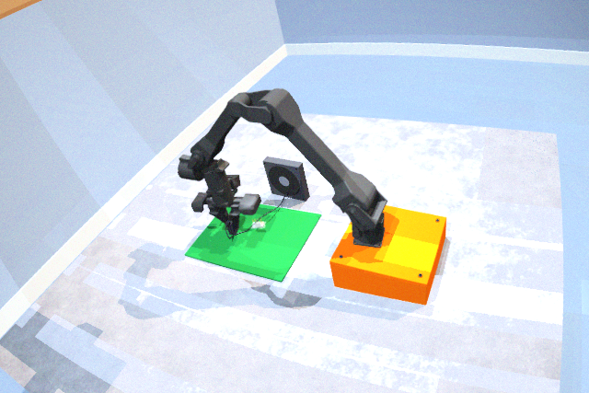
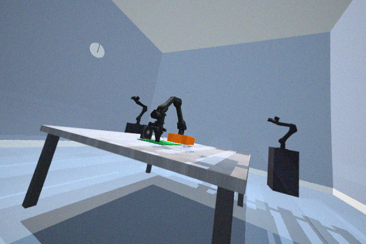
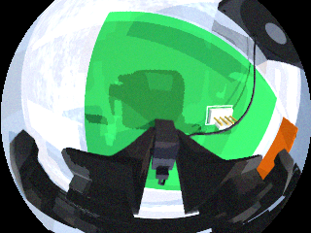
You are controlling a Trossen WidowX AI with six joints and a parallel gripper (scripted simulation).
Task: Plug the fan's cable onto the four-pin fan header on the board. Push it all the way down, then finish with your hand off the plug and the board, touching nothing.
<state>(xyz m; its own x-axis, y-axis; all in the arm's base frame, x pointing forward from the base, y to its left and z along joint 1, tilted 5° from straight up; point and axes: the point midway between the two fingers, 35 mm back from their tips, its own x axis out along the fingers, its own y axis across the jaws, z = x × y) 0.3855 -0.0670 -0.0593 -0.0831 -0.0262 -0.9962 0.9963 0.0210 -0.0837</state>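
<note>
Now: gripper tip 60 mm past the green board, 30 mm above it and 20 mm to the right of it. From my gripper tip the other things lie so: black plug (10 mm to the left, 10 mm above); then dark square fan (150 mm to the right, 110 mm behind, 40 mm above).
</note>
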